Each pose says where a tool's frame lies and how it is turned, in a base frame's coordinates. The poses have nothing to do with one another.
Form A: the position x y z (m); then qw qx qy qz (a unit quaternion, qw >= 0).
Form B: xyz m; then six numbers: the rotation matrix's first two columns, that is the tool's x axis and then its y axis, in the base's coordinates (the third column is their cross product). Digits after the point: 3 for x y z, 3 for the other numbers.
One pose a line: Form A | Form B
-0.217 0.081 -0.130 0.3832 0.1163 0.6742 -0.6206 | -0.217 0.081 -0.130 -0.679 -0.319 -0.661 0.632 0.203 -0.748
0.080 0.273 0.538 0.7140 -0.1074 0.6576 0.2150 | 0.080 0.273 0.538 0.043 0.166 -0.985 -0.448 0.884 0.129
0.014 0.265 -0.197 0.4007 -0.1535 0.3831 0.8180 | 0.014 0.265 -0.197 -0.632 0.538 -0.558 -0.773 -0.385 0.504
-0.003 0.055 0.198 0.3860 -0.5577 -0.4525 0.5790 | -0.003 0.055 0.198 -0.080 0.952 -0.296 0.058 -0.293 -0.955
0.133 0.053 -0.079 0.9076 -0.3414 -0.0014 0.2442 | 0.133 0.053 -0.079 0.881 0.444 -0.164 -0.442 0.648 -0.620
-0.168 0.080 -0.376 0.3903 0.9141 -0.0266 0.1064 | -0.168 0.080 -0.376 0.976 0.034 0.215 -0.132 -0.694 0.708
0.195 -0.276 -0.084 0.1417 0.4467 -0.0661 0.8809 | 0.195 -0.276 -0.084 -0.561 0.191 0.806 -0.309 -0.951 0.010
